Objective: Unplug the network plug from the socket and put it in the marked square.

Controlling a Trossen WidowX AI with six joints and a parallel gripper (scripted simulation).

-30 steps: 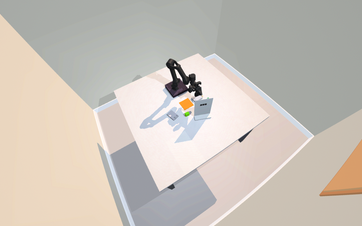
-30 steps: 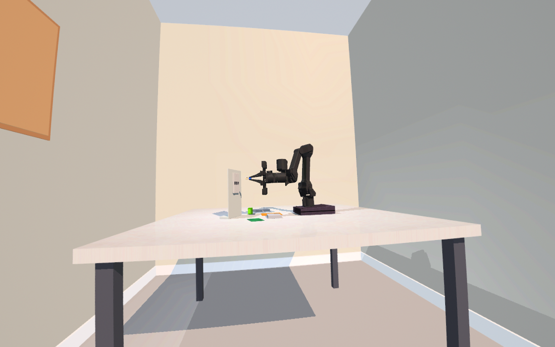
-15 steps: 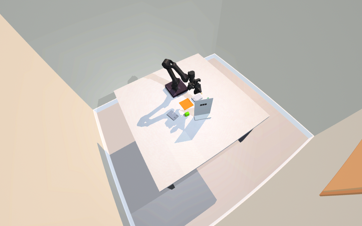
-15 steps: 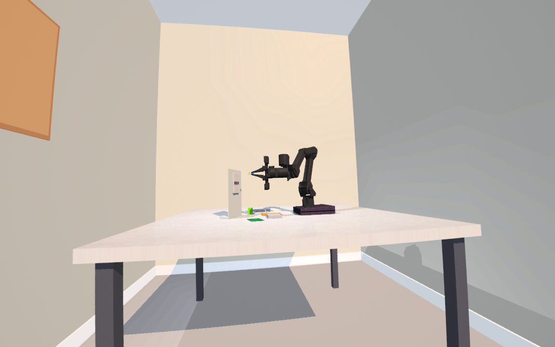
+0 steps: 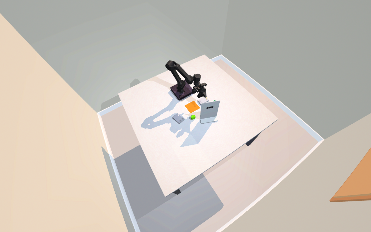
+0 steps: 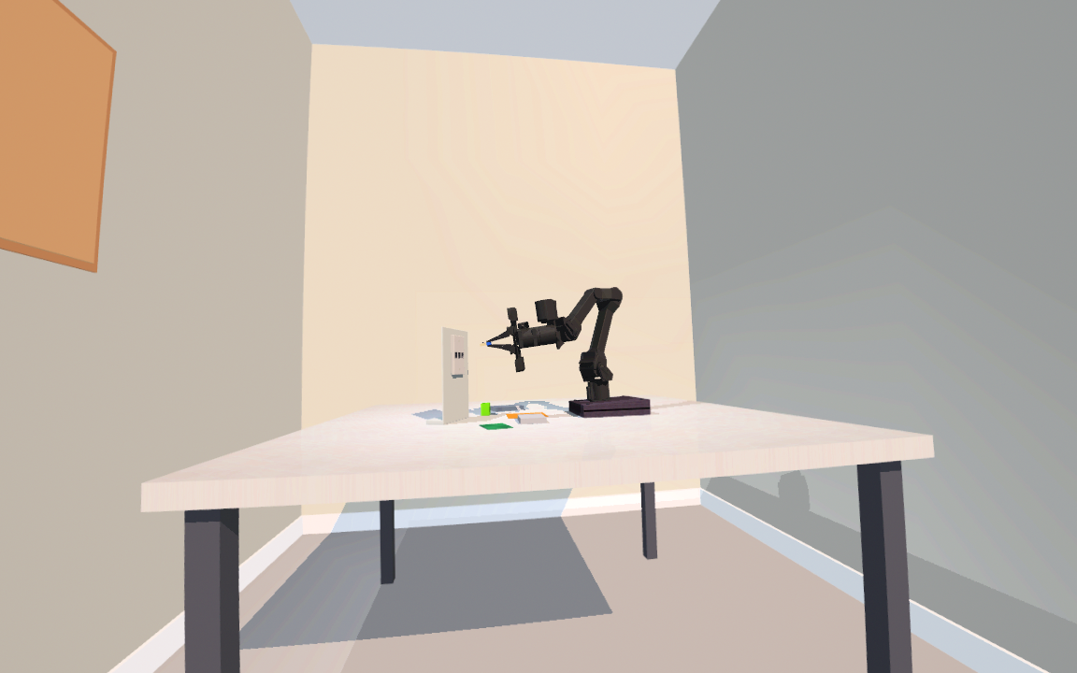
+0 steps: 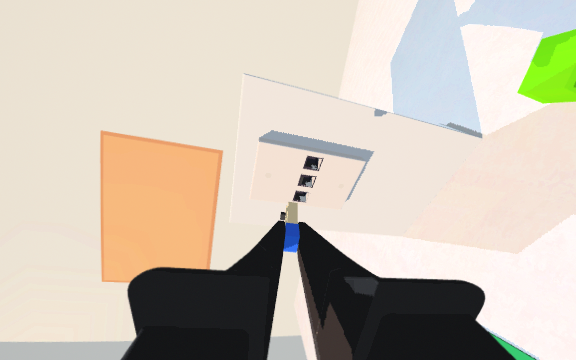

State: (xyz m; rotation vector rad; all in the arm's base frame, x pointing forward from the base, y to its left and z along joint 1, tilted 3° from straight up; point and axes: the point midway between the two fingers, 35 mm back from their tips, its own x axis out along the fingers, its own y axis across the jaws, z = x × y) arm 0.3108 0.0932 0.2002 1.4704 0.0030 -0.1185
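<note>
Right now my gripper tip is 120 mm past the orange marked square, 80 mm to the left of it and 220 mm above it. Also, from my gripper tip: green cube: 10 mm ahead, 150 mm to the right, 200 mm below; upright panel: 100 mm ahead, 20 mm to the right, 100 mm below; network plug: right at my gripper tip.
</note>
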